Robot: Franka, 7 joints.
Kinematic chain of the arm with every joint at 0, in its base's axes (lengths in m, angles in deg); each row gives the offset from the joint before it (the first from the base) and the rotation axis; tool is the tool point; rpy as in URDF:
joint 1: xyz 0 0 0.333 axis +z
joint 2: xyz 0 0 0 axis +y
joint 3: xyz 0 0 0.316 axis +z
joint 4: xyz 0.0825 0 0 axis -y
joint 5: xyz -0.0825 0 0.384 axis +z
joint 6: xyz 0 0 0 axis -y
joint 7: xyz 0.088 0 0 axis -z
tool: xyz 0 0 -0.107 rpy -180 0 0
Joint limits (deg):
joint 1: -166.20..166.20
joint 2: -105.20..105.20
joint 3: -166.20..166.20
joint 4: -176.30..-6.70
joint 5: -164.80..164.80
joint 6: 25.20..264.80
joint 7: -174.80..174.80
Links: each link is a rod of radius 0.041 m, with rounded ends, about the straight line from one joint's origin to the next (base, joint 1, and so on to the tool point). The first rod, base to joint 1, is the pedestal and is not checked.
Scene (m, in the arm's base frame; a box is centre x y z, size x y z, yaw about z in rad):
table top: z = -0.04
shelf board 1: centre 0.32 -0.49 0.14 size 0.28 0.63 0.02 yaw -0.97
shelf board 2: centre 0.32 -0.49 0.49 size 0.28 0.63 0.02 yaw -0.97
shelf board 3: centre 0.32 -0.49 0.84 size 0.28 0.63 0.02 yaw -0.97
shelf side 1: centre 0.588 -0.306 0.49 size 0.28 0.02 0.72 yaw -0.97
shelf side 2: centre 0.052 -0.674 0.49 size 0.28 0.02 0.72 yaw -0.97
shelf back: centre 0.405 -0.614 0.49 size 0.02 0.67 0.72 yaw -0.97
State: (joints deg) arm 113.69 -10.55 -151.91 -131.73 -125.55 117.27 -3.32
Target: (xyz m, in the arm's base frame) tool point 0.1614 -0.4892 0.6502
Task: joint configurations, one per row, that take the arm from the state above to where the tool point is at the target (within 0.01 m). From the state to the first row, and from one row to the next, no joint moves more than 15 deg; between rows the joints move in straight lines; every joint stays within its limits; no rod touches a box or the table.
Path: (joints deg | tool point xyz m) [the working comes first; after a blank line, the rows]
Joints at the target: 99.06 15.82 -166.20 -120.45 -125.01 110.22 -3.32
Straight joint move there: touches shelf board 2.

1: 118.70 2.74 -149.90 -145.54 -123.29 115.61 -3.32 | 0.3734 -0.2841 0.3141
2: 123.72 16.04 -147.88 -159.35 -121.02 113.95 -3.32 | 0.3255 -0.2157 0.3129
3: 128.73 29.33 -145.87 -173.16 -118.76 112.29 -3.32 | 0.2611 -0.1720 0.3020
4: 116.82 35.62 -152.65 -164.65 -118.46 108.73 -3.32 | 0.2375 -0.2618 0.4089
5: 104.91 41.91 -159.42 -156.13 -118.17 105.17 -3.32 | 0.1605 -0.3223 0.5290
6: 92.99 48.20 -166.20 -147.62 -117.87 101.61 -3.32 | 0.0496 -0.3261 0.6502
7: 95.02 37.41 -166.20 -138.56 -120.25 104.48 -3.32 | 0.0852 -0.3799 0.6609
8: 97.04 26.62 -166.20 -129.51 -122.63 107.35 -3.32 | 0.1226 -0.4348 0.6610
9: 99.06 15.82 -166.20 -120.45 -125.01 110.22 -3.32 | 0.1614 -0.4892 0.6502

